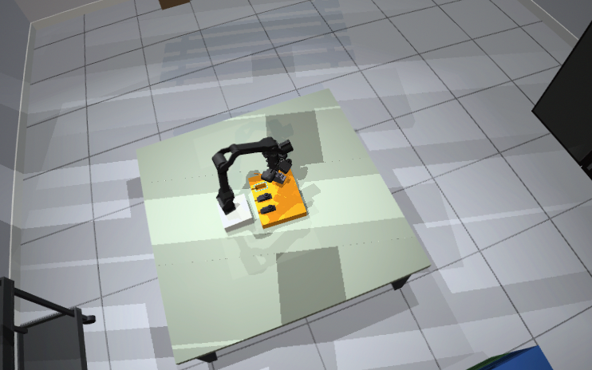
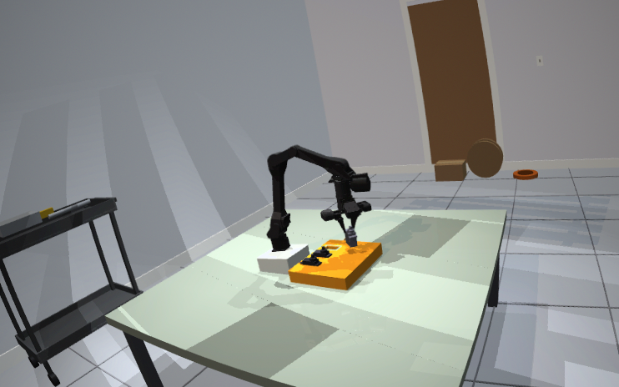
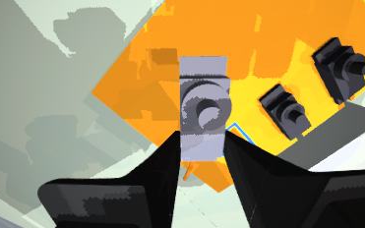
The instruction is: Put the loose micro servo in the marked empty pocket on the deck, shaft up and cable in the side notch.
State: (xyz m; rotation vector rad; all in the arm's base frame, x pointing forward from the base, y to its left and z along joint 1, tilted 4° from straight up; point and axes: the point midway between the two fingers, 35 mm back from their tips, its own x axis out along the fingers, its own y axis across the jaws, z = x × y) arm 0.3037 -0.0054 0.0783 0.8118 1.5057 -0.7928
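My gripper tip is now 10 cm above the orange deck and 8 cm to the left of it.
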